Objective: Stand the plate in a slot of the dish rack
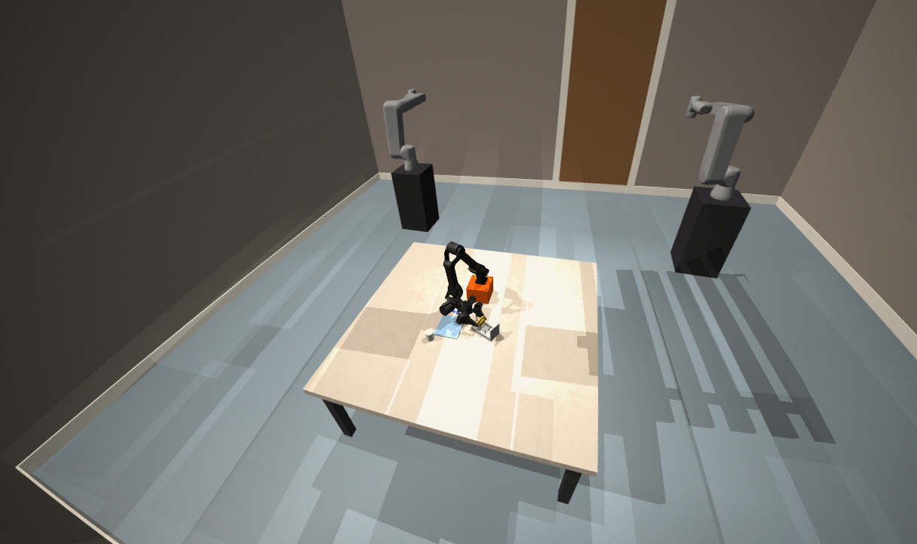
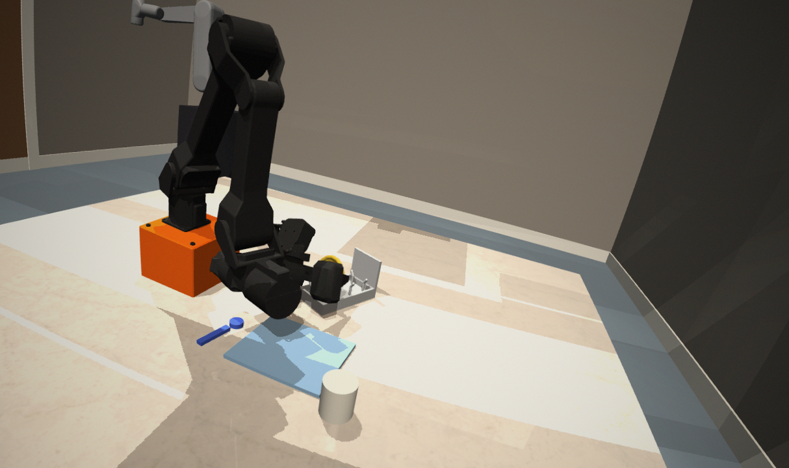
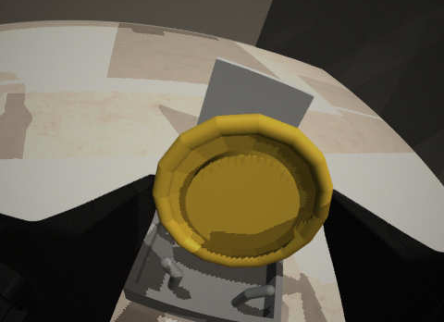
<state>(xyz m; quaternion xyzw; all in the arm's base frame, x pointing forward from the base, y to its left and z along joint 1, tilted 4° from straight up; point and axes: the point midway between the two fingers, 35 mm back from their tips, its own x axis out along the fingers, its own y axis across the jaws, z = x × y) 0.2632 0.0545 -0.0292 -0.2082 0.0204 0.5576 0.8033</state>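
My gripper tip is 1 cm to the left of the yellow plate. Round my gripper tip: grey dish rack: 3 cm below, 2 cm to the left, 1 cm ahead; then light blue mat: 17 cm to the right, 5 cm below, 3 cm ahead; then blue spoon: 19 cm to the right, 8 cm behind, 5 cm below.
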